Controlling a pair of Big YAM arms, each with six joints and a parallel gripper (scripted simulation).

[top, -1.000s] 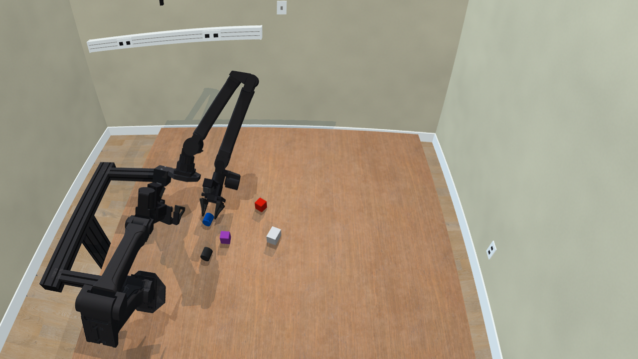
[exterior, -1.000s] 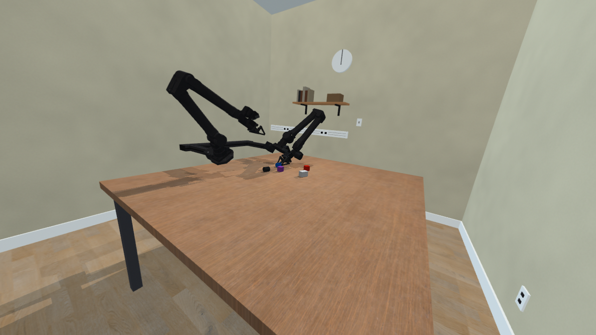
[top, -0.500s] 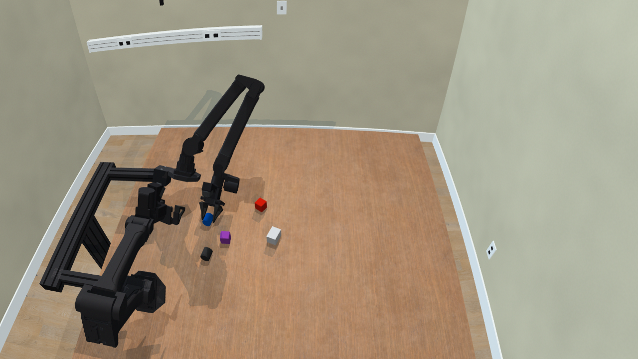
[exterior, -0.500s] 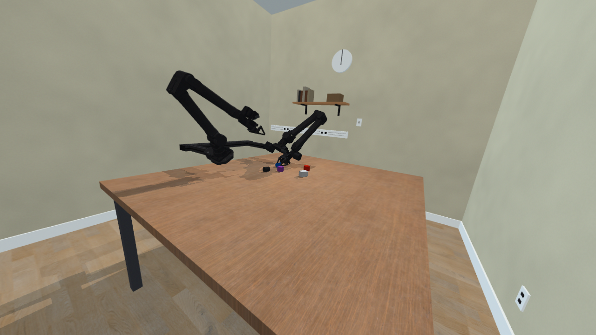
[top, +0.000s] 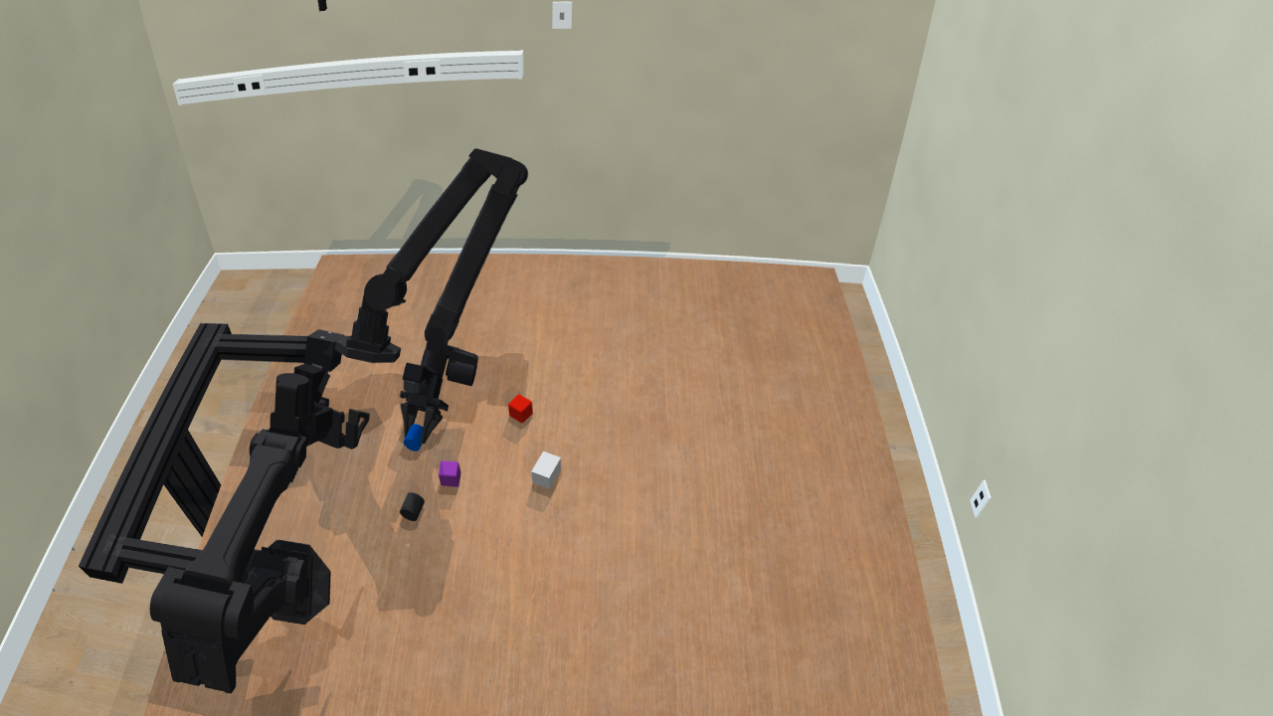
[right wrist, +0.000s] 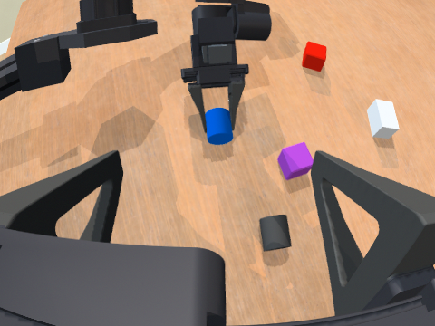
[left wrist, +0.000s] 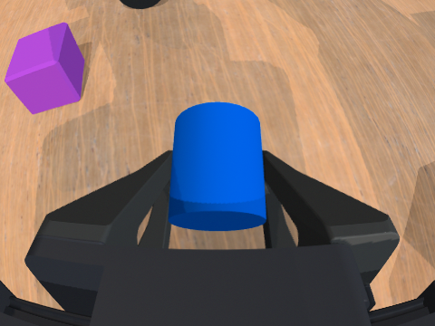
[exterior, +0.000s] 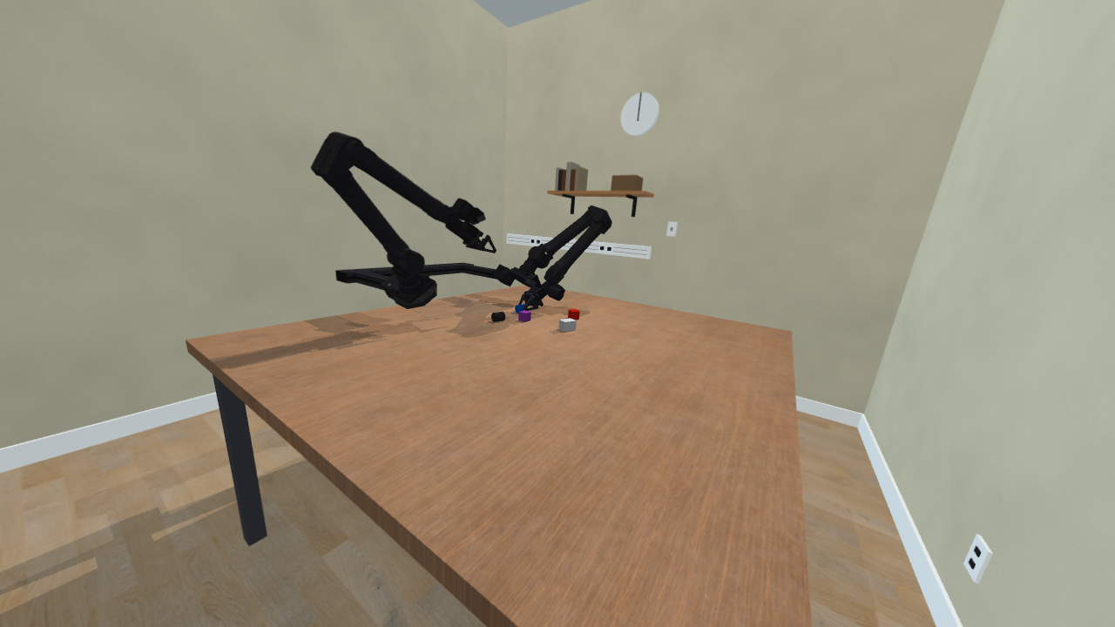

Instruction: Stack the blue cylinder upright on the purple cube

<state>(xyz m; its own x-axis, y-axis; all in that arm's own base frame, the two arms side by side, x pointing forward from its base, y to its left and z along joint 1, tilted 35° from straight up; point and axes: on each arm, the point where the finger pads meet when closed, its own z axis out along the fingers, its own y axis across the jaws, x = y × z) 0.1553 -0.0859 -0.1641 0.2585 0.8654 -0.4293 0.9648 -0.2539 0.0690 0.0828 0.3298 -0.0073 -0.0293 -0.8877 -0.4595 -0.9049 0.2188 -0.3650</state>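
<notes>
Now: left hand 100 mm short of the purple cube and 90 mm to the left of it. From my left hand the other things lie so: blue cylinder: right at my left hand; then red cube: 230 mm ahead, 110 mm to the left; then black cylinder: 180 mm to the right, 30 mm ahead.
</notes>
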